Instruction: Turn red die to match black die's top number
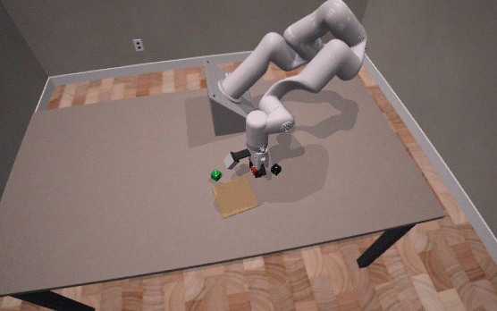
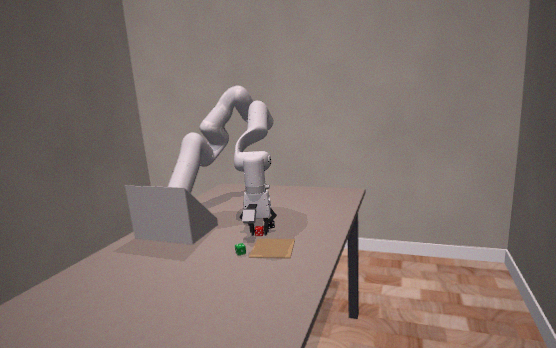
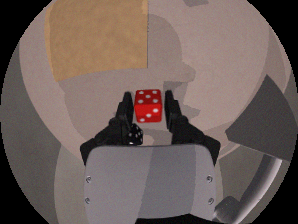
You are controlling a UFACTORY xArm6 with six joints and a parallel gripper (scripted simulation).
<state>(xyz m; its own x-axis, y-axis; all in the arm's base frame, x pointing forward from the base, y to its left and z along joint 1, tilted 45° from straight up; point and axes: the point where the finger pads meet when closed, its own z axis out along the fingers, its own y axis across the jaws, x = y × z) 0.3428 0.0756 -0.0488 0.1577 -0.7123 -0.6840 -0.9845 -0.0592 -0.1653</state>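
My gripper is now 1 cm above the red die. The rest, counted from my hand: black die: 8 cm to the left, 2 cm ahead, 1 cm below; green die: 16 cm to the right, 2 cm behind, 1 cm below; tan mat: 11 cm to the right, 8 cm ahead, 2 cm below.
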